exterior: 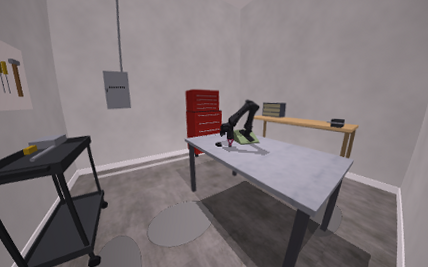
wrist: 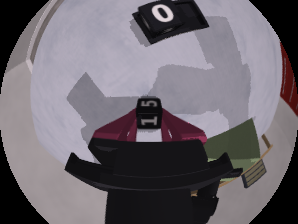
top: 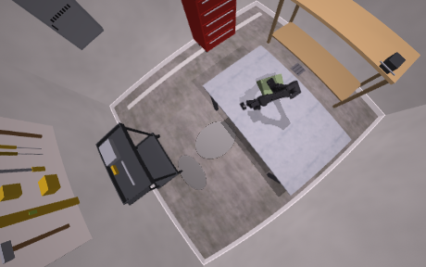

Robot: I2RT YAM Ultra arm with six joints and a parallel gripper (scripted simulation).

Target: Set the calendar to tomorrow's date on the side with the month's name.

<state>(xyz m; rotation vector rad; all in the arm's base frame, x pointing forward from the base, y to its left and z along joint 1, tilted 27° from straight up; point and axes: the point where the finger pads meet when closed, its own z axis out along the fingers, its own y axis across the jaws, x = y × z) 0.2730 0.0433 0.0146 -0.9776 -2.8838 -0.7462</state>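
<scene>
The black calendar cube lies right at my hand.
</scene>
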